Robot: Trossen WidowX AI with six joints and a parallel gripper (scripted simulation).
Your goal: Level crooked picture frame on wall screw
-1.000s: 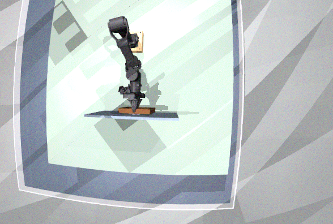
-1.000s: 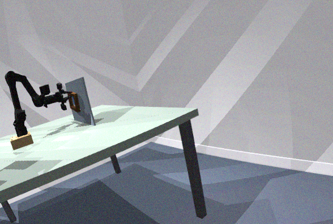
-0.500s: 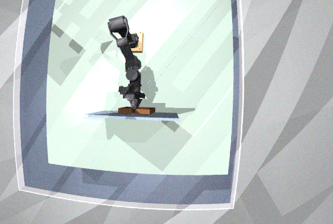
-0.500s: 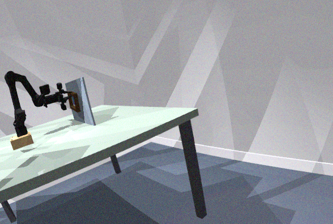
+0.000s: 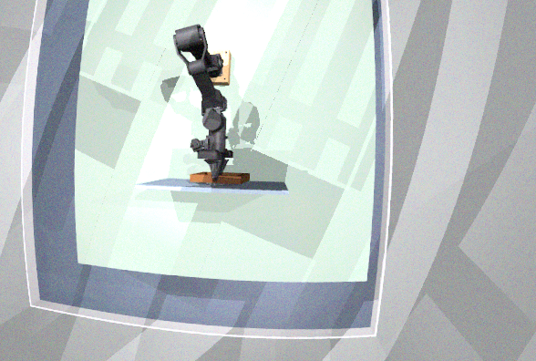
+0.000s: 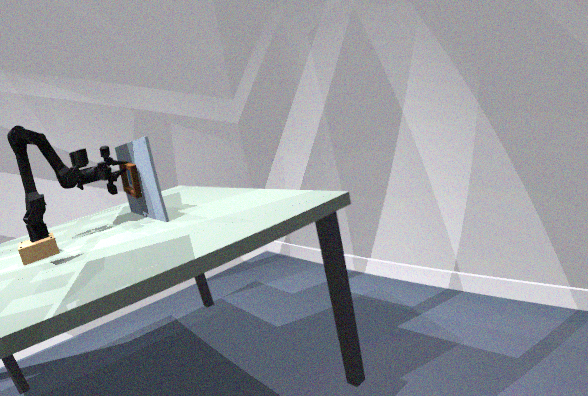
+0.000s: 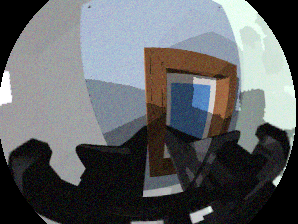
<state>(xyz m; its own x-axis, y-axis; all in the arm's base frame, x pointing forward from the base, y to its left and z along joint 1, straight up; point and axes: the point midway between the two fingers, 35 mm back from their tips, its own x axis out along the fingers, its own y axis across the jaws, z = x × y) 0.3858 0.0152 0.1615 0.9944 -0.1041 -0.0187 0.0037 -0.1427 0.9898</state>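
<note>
My gripper tip is now 50 mm above the picture frame and 10 mm to the right of it. Also, from my gripper tip: wall panel (60 mm below, 10 mm to the right, 10 mm ahead).
</note>
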